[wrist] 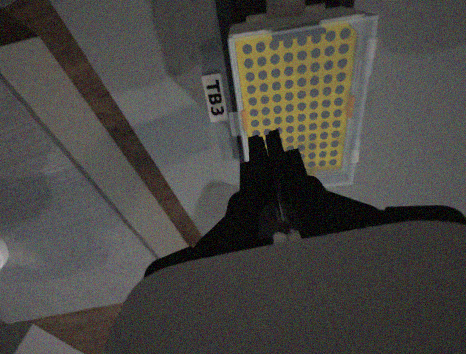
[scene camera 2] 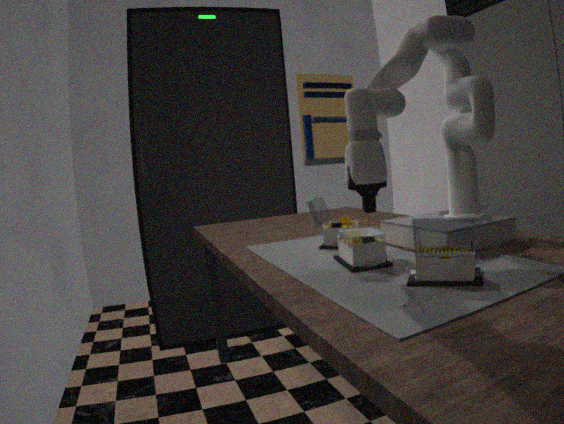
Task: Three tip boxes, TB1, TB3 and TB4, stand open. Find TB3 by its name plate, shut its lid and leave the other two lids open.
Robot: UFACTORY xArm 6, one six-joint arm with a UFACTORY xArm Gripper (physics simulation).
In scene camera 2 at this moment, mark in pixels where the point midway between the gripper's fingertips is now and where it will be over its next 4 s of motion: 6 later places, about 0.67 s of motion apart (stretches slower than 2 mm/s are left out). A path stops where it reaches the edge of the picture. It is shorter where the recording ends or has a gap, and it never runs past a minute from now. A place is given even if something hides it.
The gripper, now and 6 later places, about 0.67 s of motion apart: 369,212; 371,229; 371,231; 371,231; 369,208; 365,157; 375,137
